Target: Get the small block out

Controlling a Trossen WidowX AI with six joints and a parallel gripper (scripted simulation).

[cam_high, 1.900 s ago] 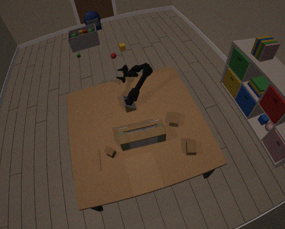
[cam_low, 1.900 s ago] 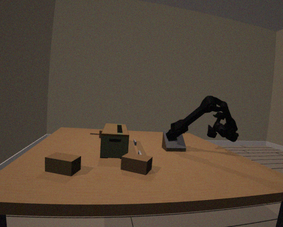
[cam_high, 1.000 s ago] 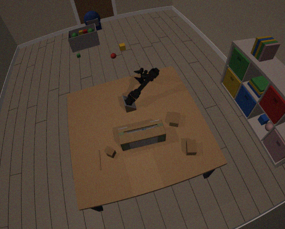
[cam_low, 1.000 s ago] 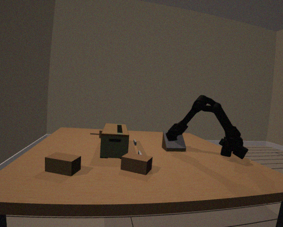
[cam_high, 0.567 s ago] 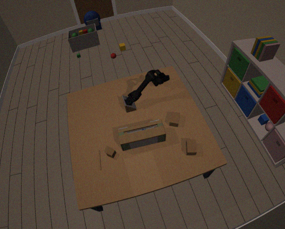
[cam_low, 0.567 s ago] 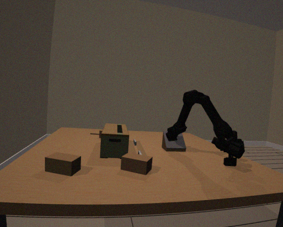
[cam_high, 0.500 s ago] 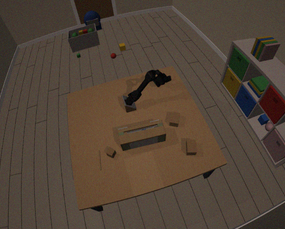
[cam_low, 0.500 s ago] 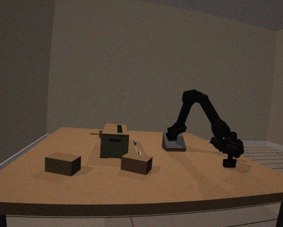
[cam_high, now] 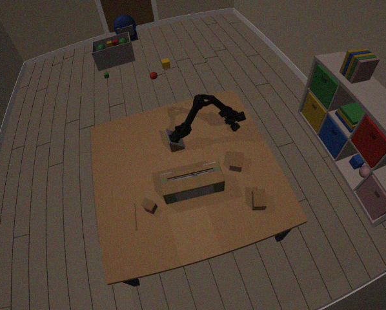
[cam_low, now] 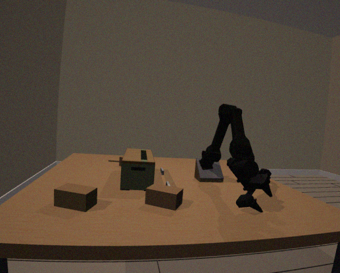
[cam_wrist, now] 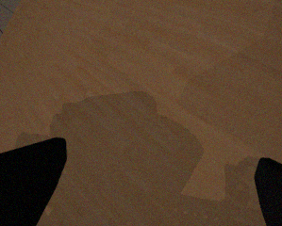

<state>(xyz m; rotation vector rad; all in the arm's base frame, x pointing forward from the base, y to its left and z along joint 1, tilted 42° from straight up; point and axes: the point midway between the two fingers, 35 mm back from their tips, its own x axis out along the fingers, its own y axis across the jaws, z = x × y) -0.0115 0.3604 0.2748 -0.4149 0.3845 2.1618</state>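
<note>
Now: the small blue block 45 cm to the right of my gripper tip, 40 cm ahead of it and 6 cm above it. The rest, counted from my gripper tip: clear-fronted box 47 cm to the right, 38 cm ahead, 4 cm above; then thin stick 90 cm to the right, 45 cm ahead, 2 cm below.
</note>
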